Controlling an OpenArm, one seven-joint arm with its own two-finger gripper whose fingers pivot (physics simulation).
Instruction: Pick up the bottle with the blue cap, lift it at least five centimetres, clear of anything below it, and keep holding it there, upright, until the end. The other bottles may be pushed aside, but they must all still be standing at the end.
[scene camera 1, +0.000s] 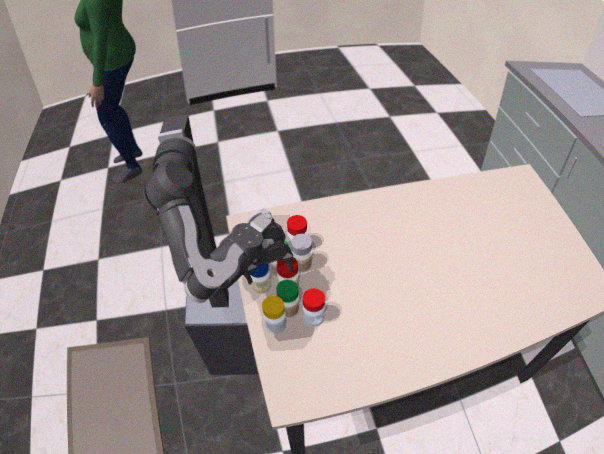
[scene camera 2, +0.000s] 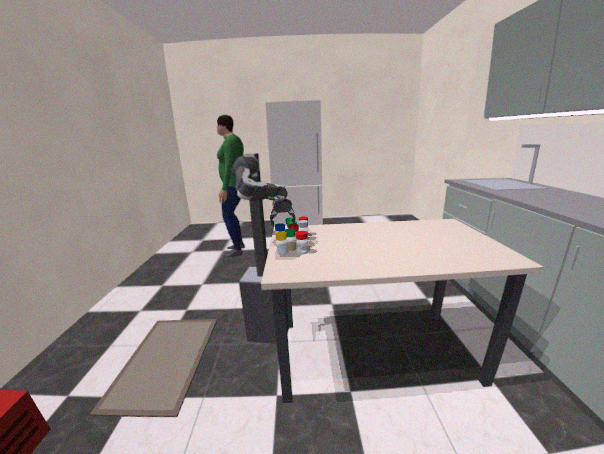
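Observation:
The blue-capped bottle (scene camera 1: 260, 282) (scene camera 2: 280, 227) stands upright near the table's left edge. My gripper (scene camera 1: 270, 273) (scene camera 2: 283, 222) is open and points down, low over the bottles. In scene camera 1 one finger shows just left of the blue cap and the other overlaps the dark-red-capped bottle (scene camera 1: 287, 267) (scene camera 2: 293, 227). Exact finger depth is unclear. A green-capped bottle (scene camera 2: 290, 221) is mostly hidden by the gripper in scene camera 1. Another green-capped bottle (scene camera 1: 287, 291), a gold-capped one (scene camera 1: 274, 308) (scene camera 2: 281, 244) and a red-capped one (scene camera 1: 314, 300) (scene camera 2: 301, 235) stand nearer the camera.
A grey-capped bottle (scene camera 1: 301, 244) and another red-capped bottle (scene camera 1: 297, 223) (scene camera 2: 303, 219) stand upright behind, close to the gripper. The table (scene camera 1: 425, 275) (scene camera 2: 410, 250) extends to the right. A person (scene camera 1: 107, 45) (scene camera 2: 231, 150) stands behind the arm on the left.

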